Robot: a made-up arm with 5 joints.
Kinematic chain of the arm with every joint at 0, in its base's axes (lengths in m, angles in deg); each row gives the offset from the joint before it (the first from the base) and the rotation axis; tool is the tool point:
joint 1: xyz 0 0 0.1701 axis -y
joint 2: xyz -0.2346 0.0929 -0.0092 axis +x
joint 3: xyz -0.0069 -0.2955 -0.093 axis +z
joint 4: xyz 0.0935 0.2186 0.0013 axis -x
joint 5: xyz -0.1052 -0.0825 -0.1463 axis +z
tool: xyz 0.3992 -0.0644 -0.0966
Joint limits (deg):
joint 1: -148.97..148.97
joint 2: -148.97..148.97
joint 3: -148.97..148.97
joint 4: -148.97..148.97
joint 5: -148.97..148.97
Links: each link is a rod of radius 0.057 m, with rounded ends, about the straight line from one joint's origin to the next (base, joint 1, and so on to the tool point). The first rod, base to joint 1, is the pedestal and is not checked.
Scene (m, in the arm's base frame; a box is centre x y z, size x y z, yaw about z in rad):
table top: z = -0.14
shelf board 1: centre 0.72 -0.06 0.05 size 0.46 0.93 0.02 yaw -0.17
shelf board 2: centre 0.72 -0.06 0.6 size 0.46 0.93 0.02 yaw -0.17
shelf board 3: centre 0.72 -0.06 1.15 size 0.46 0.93 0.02 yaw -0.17
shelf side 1: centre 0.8 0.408 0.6 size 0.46 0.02 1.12 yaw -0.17
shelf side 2: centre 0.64 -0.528 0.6 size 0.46 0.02 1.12 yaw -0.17
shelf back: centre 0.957 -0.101 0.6 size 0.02 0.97 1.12 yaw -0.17
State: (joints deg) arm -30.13 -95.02 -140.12 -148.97 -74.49
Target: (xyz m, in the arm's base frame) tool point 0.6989 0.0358 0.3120
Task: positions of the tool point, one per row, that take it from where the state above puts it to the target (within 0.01 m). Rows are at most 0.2 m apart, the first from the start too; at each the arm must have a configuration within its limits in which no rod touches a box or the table.
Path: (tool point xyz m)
1: 0.5508 0.0631 0.8592
2: 0.4623 0.0816 0.8658
3: 0.3785 0.0930 0.8576
4: 0.3020 0.0970 0.8365
5: 0.3443 0.0042 0.7033
6: 0.3662 -0.0183 0.5552
7: 0.3585 0.0216 0.4185
8: 0.3134 0.1020 0.3120
9: 0.3882 0.0355 0.3198
10: 0.4593 -0.0137 0.3293
11: 0.5343 -0.0346 0.3377
12: 0.6160 -0.0191 0.3355
13: 0.6989 0.0358 0.3120

